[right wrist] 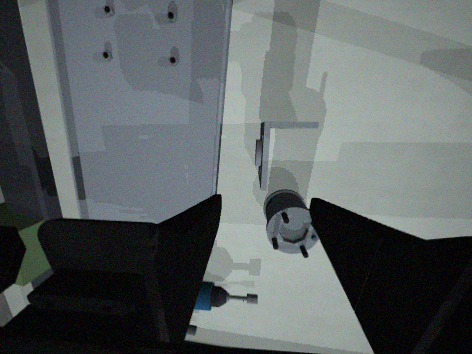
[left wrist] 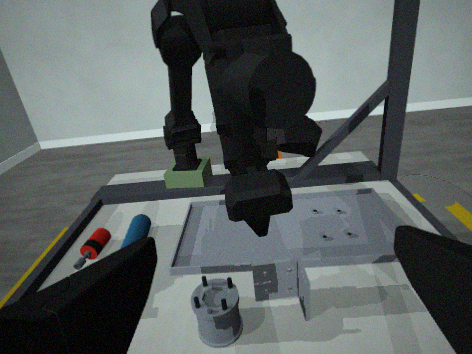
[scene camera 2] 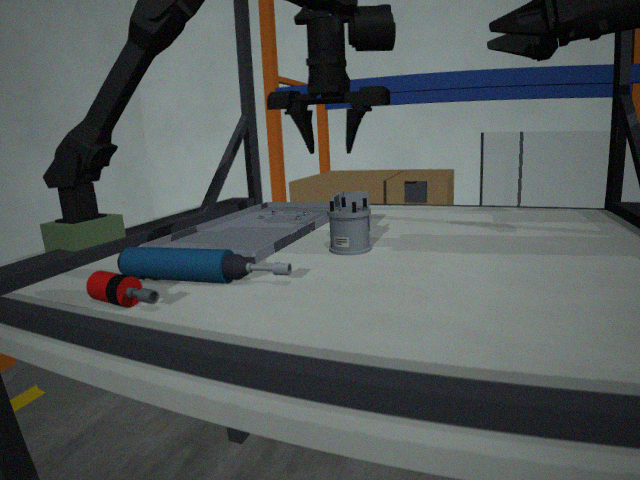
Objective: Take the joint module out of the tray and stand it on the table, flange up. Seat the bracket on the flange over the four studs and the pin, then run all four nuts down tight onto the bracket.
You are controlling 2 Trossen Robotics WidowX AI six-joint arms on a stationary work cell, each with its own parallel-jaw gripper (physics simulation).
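Note:
The grey joint module (scene camera 2: 349, 233) (left wrist: 220, 322) (right wrist: 295, 243) stands upright on the table, flange and four dark studs up. The L-shaped bracket (scene camera 2: 355, 196) (left wrist: 265, 281) (right wrist: 266, 155) stands on edge between module and tray, apart from the module, partly hidden behind it in the scene view. Four small nuts (left wrist: 315, 211) (right wrist: 173, 59) sit in the tray (scene camera 2: 222, 236) (left wrist: 215, 270) (right wrist: 145, 175). My right gripper (scene camera 2: 330, 152) (right wrist: 265, 202) is open and empty, above the bracket and module. My left gripper (scene camera 2: 489, 36) (left wrist: 273, 243) is open and empty, high at the right in the scene view.
A blue driver (scene camera 2: 173, 264) (left wrist: 136, 231) (right wrist: 204, 296) with a socket tip and a shorter red driver (scene camera 2: 105, 286) (left wrist: 100, 236) lie beside the tray near a table edge. A green block (scene camera 2: 82, 233) (left wrist: 187, 178) stands under the right arm's base. Dark frame posts (scene camera 2: 248, 103) rise at the table's corners.

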